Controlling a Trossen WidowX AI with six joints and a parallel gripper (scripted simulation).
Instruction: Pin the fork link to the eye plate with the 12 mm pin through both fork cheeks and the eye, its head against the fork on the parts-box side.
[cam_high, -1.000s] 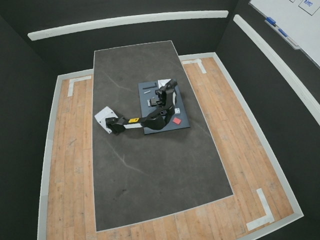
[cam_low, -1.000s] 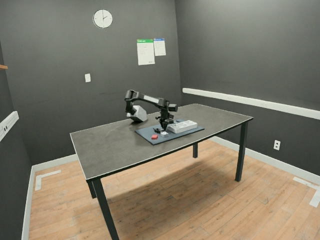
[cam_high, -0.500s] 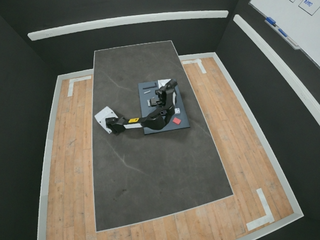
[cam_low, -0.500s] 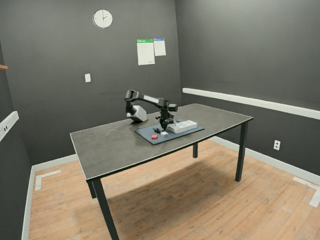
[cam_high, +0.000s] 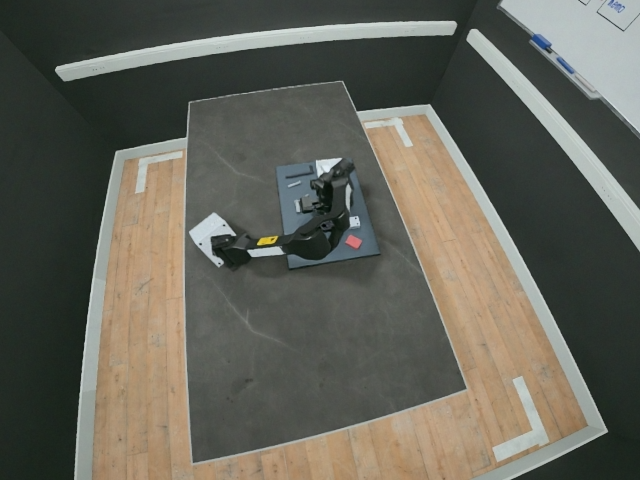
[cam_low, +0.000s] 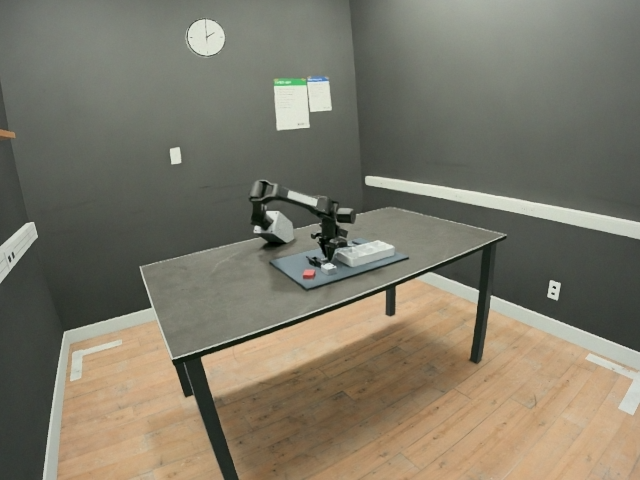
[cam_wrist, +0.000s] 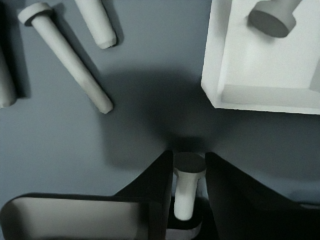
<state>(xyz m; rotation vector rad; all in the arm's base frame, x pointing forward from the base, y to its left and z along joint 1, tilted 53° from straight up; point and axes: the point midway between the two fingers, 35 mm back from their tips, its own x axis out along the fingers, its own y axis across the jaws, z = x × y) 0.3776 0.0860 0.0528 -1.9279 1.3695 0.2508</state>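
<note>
Now: hand 60 mm to the left of the eye plate and 30 mm above it. The rest, counted from my hand: white parts box (90 mm ahead, 120 mm to the left, 30 mm below); grey block (80 mm ahead, 80 mm to the right, 20 mm below); blue-grey mat (10 mm ahead, 40 mm to the left, 50 mm below).
</note>
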